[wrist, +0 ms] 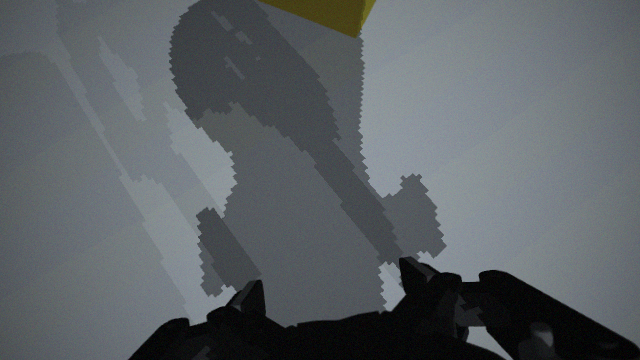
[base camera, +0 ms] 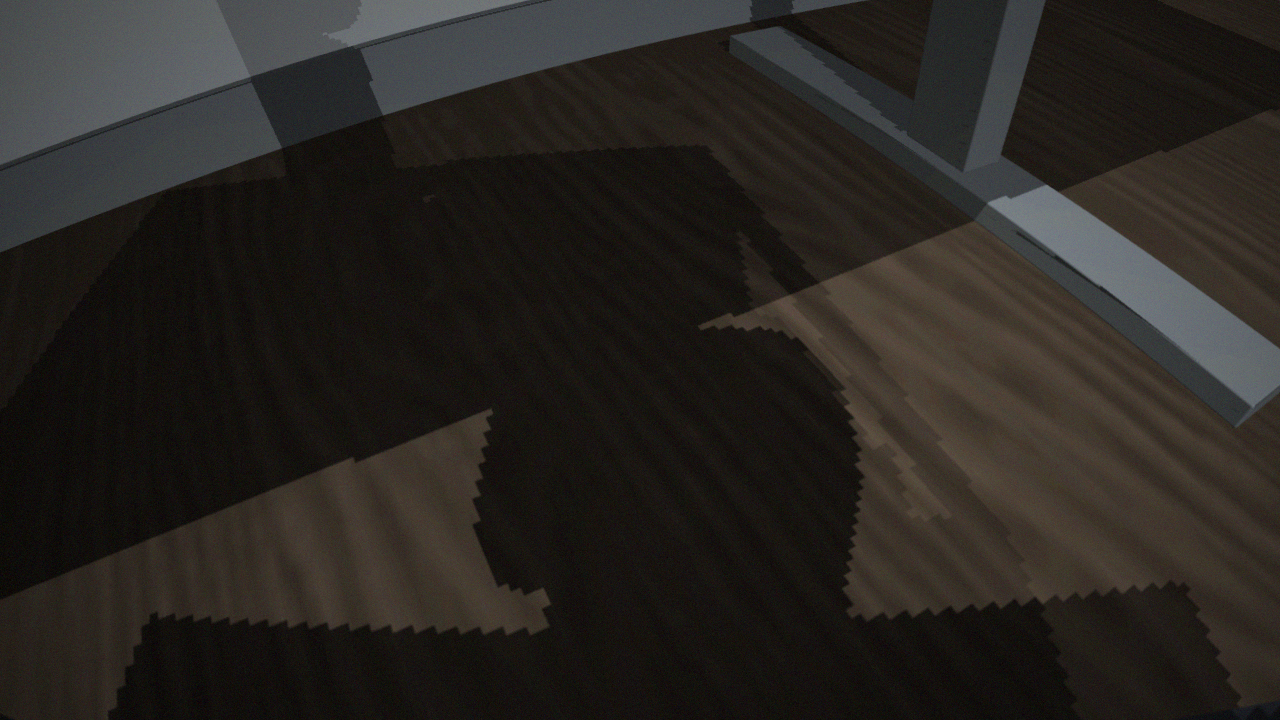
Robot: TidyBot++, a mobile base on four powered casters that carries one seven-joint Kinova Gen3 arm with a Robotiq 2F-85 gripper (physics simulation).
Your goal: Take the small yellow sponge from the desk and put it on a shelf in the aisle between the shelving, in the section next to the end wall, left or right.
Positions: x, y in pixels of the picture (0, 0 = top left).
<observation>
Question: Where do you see a grey desk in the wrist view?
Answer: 162, 162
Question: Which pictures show my gripper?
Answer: The wrist view only.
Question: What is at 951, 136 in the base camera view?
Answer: A grey desk.
</observation>
